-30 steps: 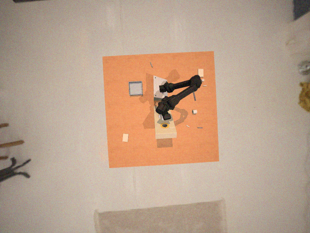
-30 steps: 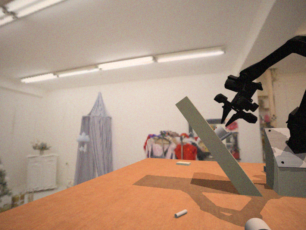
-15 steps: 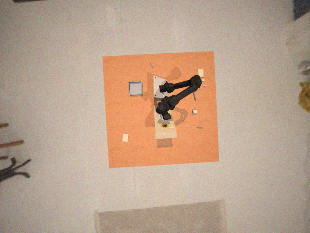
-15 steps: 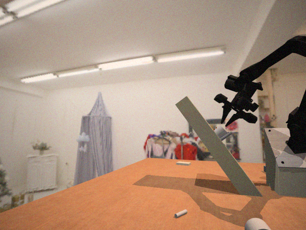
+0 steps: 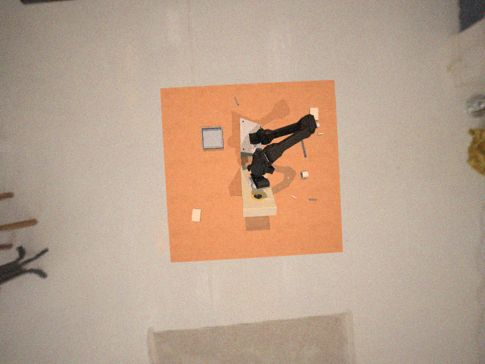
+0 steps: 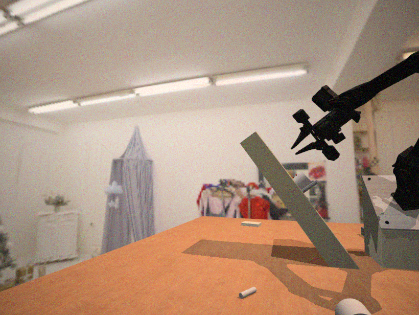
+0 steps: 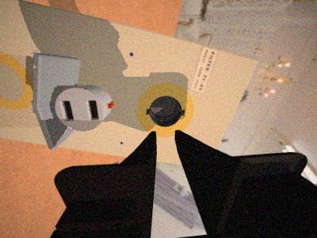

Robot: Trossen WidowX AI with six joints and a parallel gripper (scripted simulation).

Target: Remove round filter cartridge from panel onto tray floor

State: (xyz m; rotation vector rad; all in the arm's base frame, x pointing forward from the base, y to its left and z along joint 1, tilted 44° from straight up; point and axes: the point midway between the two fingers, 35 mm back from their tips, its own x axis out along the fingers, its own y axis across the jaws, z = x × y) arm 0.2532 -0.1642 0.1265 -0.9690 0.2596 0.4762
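Right now the round filter cartridge is 2 cm behind my gripper tip and 9 cm below it. The rest, counted from my gripper tip: blue-rimmed tray 39 cm behind, 24 cm to the right, 31 cm below.
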